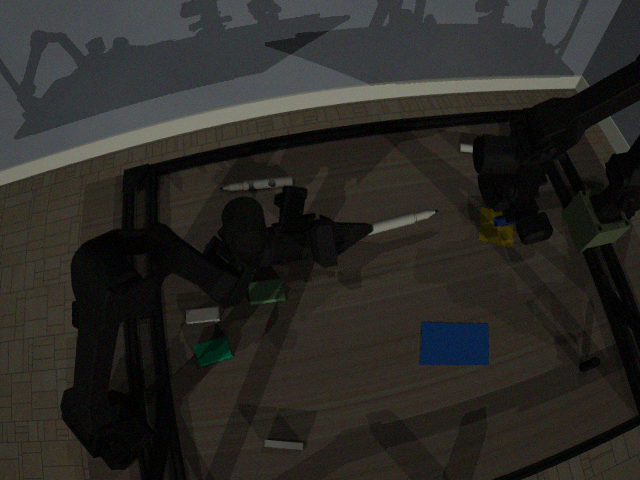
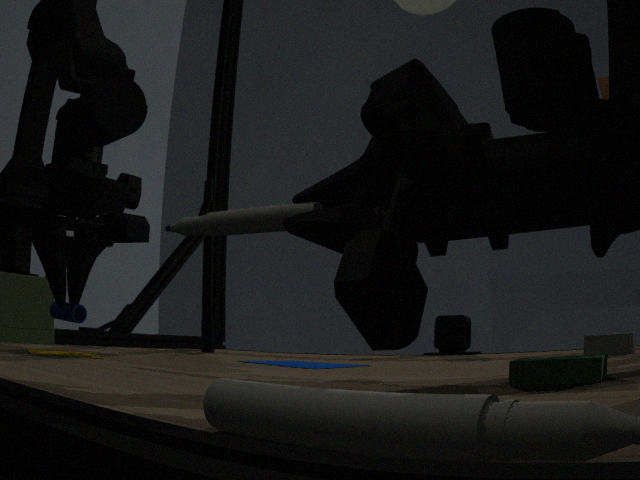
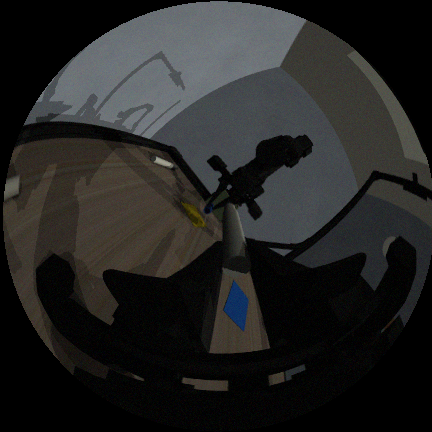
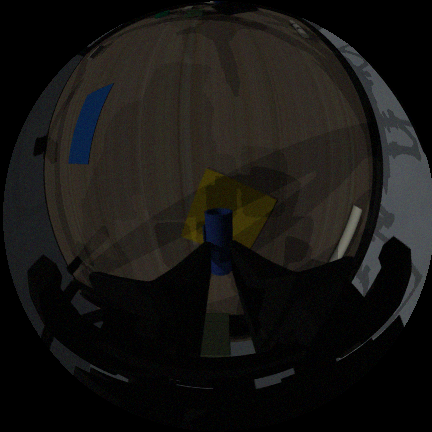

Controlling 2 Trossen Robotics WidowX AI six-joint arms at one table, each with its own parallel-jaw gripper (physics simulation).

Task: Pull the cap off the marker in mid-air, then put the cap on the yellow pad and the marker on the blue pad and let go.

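Frame: origin at the left arm's base, x ahead, y left, z up, level; millimetres.
Seen in the pictures: left gripper, fingertip midpoint: (image 1: 370, 227) (image 2: 290, 214) (image 3: 234, 245); right gripper, fingertip midpoint: (image 1: 506, 218) (image 2: 67, 307) (image 3: 209, 206) (image 4: 219, 246); left arm's base, origin of the base link: (image 1: 111, 429); right arm's base, origin of the base link: (image 1: 605, 208) (image 2: 11, 275).
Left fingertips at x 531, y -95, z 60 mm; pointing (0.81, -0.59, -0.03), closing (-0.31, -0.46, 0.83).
Note:
Pixels of each thing's top centre, then the offset from my left fingertips to it.
- white uncapped marker, middle of its top: (image 2: 234, 209) (image 3: 238, 216) (image 1: 400, 218) dx +40, dy -28, dz +8 mm
- blue cap, middle of its top: (image 4: 217, 250) (image 2: 68, 301) (image 1: 507, 217) (image 3: 211, 205) dx +219, dy -169, dz -60 mm
- yellow pad, middle of its top: (image 2: 62, 353) (image 4: 227, 218) (image 1: 496, 226) (image 3: 194, 214) dx +223, dy -161, dz -113 mm
- blue pad, middle of its top: (image 2: 301, 364) (image 1: 455, 343) (image 4: 84, 123) (image 3: 238, 303) dx -23, dy -225, dz -113 mm
- white marker, middle of its top: (image 2: 412, 393) (image 1: 254, 181) dx -20, dy +251, dz -95 mm
- white piece, middle of its top: (image 4: 342, 253) (image 1: 490, 148) (image 3: 168, 161) dx +376, dy -56, dz -95 mm
A white uncapped marker (image 1: 404, 222) (image 2: 242, 219) (image 3: 234, 240) is held roughly level, high above the table, with its small dark blue tip pointing away from my left gripper (image 1: 368, 229) (image 2: 297, 212). My left gripper is shut on its rear part. A blue cap (image 1: 501, 221) (image 2: 68, 312) (image 3: 208, 208) (image 4: 219, 227) lies sideways between the fingertips of my right gripper (image 2: 67, 301) (image 4: 219, 246), which is shut on it. The cap hangs a little above the yellow pad (image 1: 490, 235) (image 2: 62, 353) (image 3: 192, 214) (image 4: 255, 210). The blue pad (image 1: 453, 343) (image 2: 310, 364) (image 3: 236, 306) (image 4: 89, 125) lies flat on the table.
Another white marker (image 1: 258, 183) (image 2: 351, 413) lies along the table edge. A white piece (image 1: 466, 148) (image 3: 162, 161) (image 4: 348, 232) lies near the right arm. Green blocks (image 1: 267, 291) (image 1: 212, 351) and white blocks (image 1: 202, 315) (image 1: 283, 444) lie in the lower left. A green box (image 1: 589, 227) stands at the right.

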